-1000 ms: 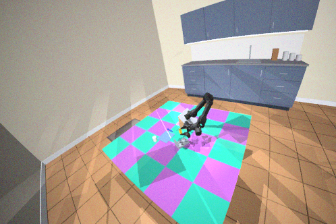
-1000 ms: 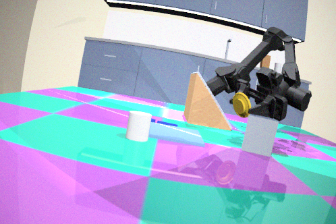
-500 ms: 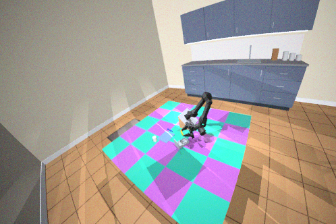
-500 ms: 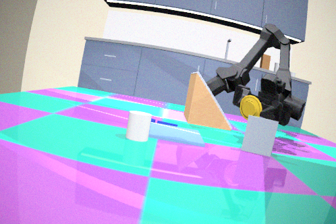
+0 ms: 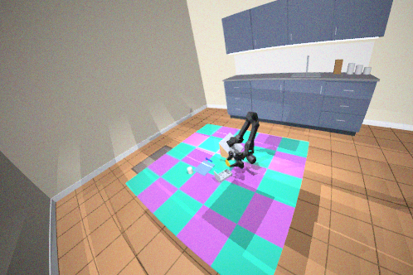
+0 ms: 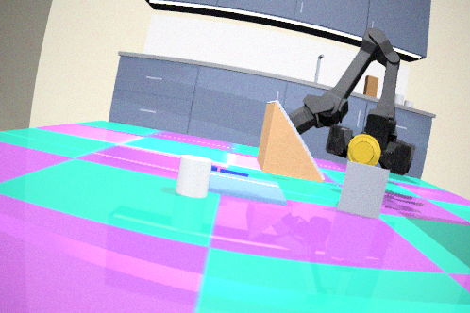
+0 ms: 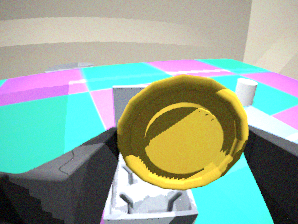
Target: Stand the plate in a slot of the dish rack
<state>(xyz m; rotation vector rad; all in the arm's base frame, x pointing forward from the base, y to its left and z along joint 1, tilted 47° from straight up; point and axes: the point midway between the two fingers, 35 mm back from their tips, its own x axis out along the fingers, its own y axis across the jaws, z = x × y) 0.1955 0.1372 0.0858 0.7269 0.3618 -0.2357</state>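
My gripper tip is now 60 mm short of the grey dish rack and 70 mm above it. From my gripper tip the other things lie so: yellow plate (10 mm behind); blue spoon (20 mm behind, 260 mm to the right, 90 mm below); pale blue mat (80 mm ahead, 210 mm to the right, 90 mm below).
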